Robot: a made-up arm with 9 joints. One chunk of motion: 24 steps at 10 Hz.
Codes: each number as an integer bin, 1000 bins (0 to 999) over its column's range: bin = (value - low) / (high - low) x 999, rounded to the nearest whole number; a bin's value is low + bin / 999 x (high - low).
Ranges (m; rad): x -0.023..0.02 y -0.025..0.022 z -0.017..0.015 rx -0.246..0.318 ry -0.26..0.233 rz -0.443..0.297
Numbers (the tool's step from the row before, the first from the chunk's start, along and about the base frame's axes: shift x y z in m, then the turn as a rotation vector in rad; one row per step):
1: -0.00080 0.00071 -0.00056 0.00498 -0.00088 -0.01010
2: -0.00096 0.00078 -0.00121 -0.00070 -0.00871 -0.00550
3: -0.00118 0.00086 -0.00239 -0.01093 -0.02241 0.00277
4: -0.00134 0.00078 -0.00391 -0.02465 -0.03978 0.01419
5: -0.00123 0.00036 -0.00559 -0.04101 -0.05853 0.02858
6: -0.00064 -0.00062 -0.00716 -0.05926 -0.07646 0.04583
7: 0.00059 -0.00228 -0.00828 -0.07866 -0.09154 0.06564
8: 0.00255 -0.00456 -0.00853 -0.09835 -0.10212 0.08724
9: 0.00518 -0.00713 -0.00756 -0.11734 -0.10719 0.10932
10: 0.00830 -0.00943 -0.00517 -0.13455 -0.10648 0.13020
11: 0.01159 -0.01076 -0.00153 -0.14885 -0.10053 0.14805
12: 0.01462 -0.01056 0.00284 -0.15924 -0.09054 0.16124
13: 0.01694 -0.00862 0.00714 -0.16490 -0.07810 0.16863
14: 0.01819 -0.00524 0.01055 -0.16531 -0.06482 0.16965
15: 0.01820 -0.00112 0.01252 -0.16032 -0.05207 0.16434
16: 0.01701 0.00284 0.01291 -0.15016 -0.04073 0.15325
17: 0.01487 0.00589 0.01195 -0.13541 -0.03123 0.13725
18: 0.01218 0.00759 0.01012 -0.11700 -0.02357 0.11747
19: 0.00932 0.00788 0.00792 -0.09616 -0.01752 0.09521
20: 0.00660 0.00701 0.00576 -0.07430 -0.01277 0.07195
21: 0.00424 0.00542 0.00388 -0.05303 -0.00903 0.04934
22: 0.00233 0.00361 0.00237 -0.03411 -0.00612 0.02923
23: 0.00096 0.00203 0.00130 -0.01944 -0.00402 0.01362
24: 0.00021 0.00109 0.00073 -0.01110 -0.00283 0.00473
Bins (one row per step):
1: 516 546 513 445 525 584
2: 512 548 493 434 509 591
3: 507 550 456 416 481 602
4: 503 548 409 392 446 617
5: 506 539 356 363 408 637
6: 519 518 307 331 372 660
7: 548 483 272 296 341 687
8: 594 434 264 262 320 716
9: 655 380 295 228 310 746
10: 727 331 369 197 311 774
11: 804 303 483 172 323 798
12: 874 307 619 154 343 816
13: 928 348 754 144 369 826
14: 957 420 860 143 396 827
15: 957 508 922 152 421 820
16: 930 592 934 170 444 805
17: 880 657 904 196 464 783
18: 817 693 847 228 479 757
19: 751 699 778 265 491 727
20: 688 680 711 304 501 695
21: 633 647 652 342 509 665
22: 588 608 605 375 514 638
23: 557 575 571 401 519 616
24: 539 555 554 416 521 604

